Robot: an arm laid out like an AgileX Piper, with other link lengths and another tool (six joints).
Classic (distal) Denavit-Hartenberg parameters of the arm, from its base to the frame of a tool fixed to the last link. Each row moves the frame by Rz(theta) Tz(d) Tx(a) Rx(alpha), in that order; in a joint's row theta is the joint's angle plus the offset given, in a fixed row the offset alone. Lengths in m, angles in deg.
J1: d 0.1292, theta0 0, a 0, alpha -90
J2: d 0, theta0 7.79, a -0.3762, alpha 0
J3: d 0, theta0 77.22, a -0.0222, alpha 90
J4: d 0.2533, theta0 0, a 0, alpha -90
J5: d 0, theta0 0, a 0, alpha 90
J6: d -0.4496, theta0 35.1, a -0.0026, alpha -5
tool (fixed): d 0.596, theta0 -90, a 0, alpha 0
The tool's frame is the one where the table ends.
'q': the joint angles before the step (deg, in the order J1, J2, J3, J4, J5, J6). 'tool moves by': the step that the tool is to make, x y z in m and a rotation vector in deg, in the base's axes. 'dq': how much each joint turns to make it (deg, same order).
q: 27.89 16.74 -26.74 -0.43 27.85 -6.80
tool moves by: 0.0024 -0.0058 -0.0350 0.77 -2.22 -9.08
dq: -9.09 -4.63 7.65 -0.15 -5.36 -0.01
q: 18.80 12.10 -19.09 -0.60 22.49 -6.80
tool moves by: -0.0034 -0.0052 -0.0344 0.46 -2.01 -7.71
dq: -7.71 -5.90 6.51 -0.12 -2.67 0.05
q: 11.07 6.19 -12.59 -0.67 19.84 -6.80
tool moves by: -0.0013 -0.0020 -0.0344 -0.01 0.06 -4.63
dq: -4.66 -4.74 5.62 0.07 -0.83 -0.07
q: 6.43 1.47 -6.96 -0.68 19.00 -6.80
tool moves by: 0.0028 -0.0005 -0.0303 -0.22 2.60 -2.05
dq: -2.05 -1.88 4.53 0.00 -0.04 0.03
